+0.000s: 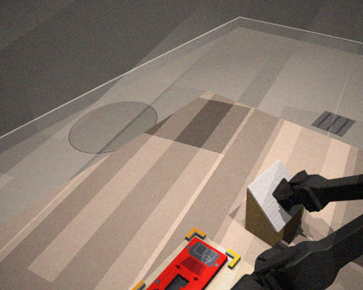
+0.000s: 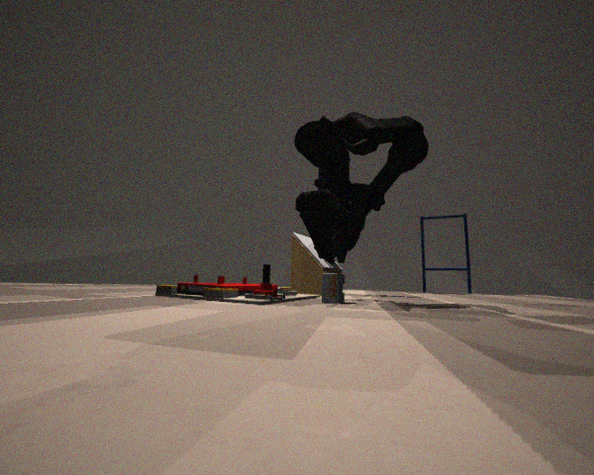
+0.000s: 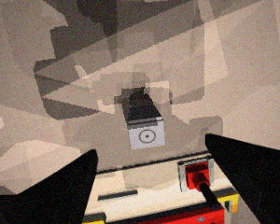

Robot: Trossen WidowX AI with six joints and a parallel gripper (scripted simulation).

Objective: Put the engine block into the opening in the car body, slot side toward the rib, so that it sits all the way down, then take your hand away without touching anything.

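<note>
Now: gripper tip 50 mm above the engine block and 10 mm past it.
</note>
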